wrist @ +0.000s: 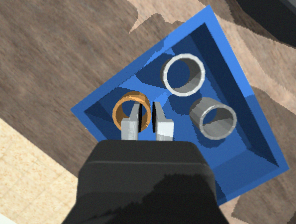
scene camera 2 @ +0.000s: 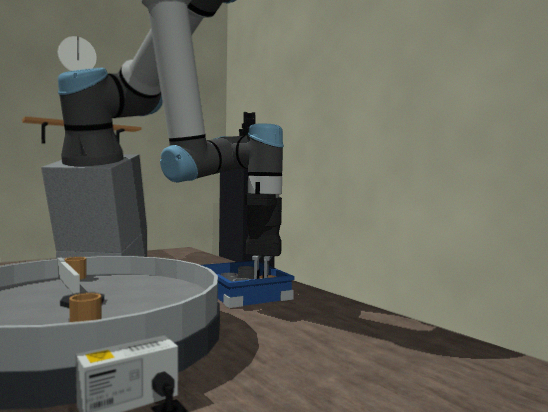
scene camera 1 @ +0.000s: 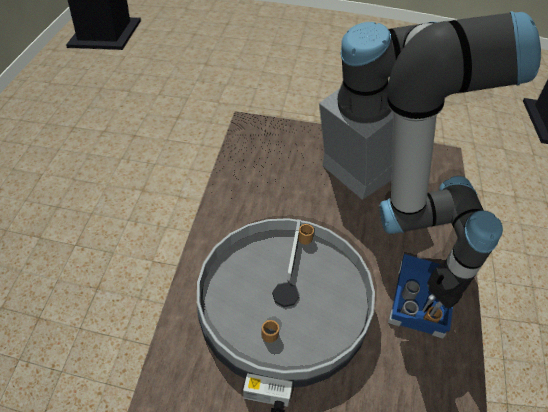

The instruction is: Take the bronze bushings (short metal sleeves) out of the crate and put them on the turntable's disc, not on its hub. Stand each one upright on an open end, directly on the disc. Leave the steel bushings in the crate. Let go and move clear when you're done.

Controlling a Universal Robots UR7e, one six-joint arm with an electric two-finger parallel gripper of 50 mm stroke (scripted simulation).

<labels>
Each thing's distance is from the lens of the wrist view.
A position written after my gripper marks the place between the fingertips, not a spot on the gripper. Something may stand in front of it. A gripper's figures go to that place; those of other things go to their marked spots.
my gripper [wrist: 147,110]: 17 cm
blue crate [wrist: 248,157]: 24 cm
</labels>
